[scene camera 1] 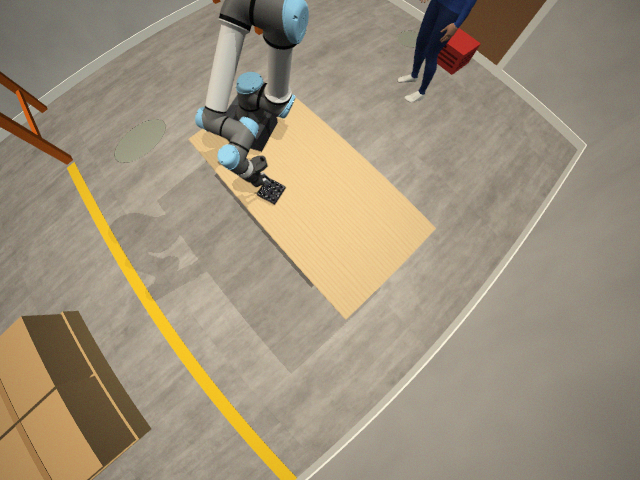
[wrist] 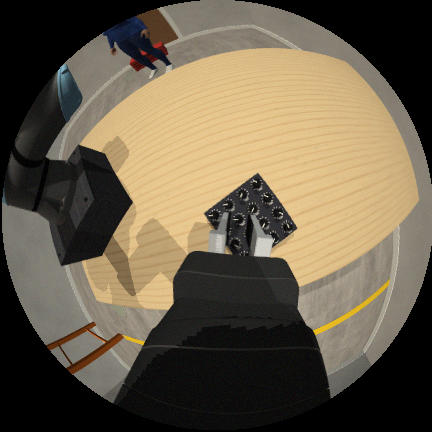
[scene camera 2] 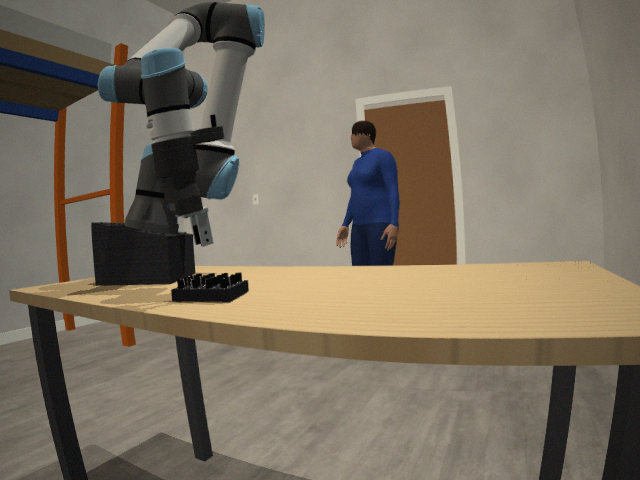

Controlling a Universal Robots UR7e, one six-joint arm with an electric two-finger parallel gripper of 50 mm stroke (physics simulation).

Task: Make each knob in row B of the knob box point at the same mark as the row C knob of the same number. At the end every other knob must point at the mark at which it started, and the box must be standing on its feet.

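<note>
The black knob box stands upright, feet down, on the wooden table near its edge. Its top carries rows of black knobs with white pointers and marks. In the wrist view the box is turned like a diamond. Its row letters and numbers are too small to read. My gripper is partly open and empty, with its fingertips above the box and clear of the knobs. One knob shows between the fingertips in the wrist view, below them. The fingers and gripper body hide some knobs on the near side.
The robot's black base block stands on the wooden table beside the box. A person stands beyond the table, near a red crate. An orange rack and cardboard boxes are farther off.
</note>
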